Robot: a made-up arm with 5 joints. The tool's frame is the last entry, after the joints.
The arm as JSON. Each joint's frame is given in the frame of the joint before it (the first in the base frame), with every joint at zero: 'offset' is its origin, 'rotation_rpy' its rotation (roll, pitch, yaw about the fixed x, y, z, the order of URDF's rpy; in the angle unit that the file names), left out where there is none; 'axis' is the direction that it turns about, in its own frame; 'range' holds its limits. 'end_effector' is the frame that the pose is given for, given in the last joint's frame.
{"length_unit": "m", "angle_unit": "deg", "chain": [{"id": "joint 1", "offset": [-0.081, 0.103, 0.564], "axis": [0.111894, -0.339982, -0.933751], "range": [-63.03, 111.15]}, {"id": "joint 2", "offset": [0.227, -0.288, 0.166], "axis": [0.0, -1.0, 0.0], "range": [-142.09, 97.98]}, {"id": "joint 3", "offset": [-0.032, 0.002, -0.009], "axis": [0.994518, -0.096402, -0.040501], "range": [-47.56, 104.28]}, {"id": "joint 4", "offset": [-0.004, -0.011, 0.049], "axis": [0.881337, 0.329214, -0.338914], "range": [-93.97, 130.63]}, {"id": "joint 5", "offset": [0.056, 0.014, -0.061], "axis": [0.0, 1.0, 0.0], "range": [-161.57, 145.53]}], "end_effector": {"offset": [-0.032, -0.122, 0.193], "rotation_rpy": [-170.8, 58.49, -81.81]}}
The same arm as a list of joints. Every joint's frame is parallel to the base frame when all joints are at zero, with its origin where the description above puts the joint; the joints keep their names.
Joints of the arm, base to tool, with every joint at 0 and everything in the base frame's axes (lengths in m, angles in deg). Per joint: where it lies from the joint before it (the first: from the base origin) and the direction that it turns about. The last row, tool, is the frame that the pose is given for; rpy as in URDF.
joint 1: origin -0.081 0.103 0.564 axis 0.111894 -0.339982 -0.933751
joint 2: origin 0.227 -0.288 0.166 axis 0 -1 0
joint 3: origin -0.032 0.002 -0.009 axis 0.994518 -0.096402 -0.040501
joint 4: origin -0.004 -0.011 0.049 axis 0.881337 0.329214 -0.338914
joint 5: origin 0.056 0.014 -0.061 axis 0 1 0
tool: origin -0.032 -0.122 0.193 rpy -170.8 58.49 -81.81
Joint limits (deg, base to tool): -63.03..111.15 -142.09..97.98 -47.56..104.28 -93.97..130.63 -161.57..145.53

